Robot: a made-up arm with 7 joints. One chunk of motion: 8 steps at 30 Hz.
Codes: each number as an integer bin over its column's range. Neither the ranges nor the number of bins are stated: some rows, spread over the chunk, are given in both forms.
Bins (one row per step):
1: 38 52 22 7 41 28 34
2: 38 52 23 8 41 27 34
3: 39 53 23 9 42 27 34
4: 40 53 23 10 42 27 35
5: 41 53 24 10 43 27 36
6: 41 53 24 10 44 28 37
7: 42 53 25 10 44 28 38
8: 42 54 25 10 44 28 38
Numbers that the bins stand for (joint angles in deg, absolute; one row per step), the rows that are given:
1: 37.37 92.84 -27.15 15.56 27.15 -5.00 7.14
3: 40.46 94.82 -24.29 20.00 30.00 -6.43 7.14
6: 46.64 94.82 -21.43 22.22 35.72 -5.00 15.72
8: 49.73 96.80 -18.57 22.22 35.72 -5.00 18.57
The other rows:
2: 37.37 92.84 -24.29 17.78 27.15 -6.43 7.14
4: 43.55 94.82 -24.29 22.22 30.00 -6.43 10.00
5: 46.64 94.82 -21.43 22.22 32.86 -6.43 12.86
7: 49.73 94.82 -18.57 22.22 35.72 -5.00 18.57

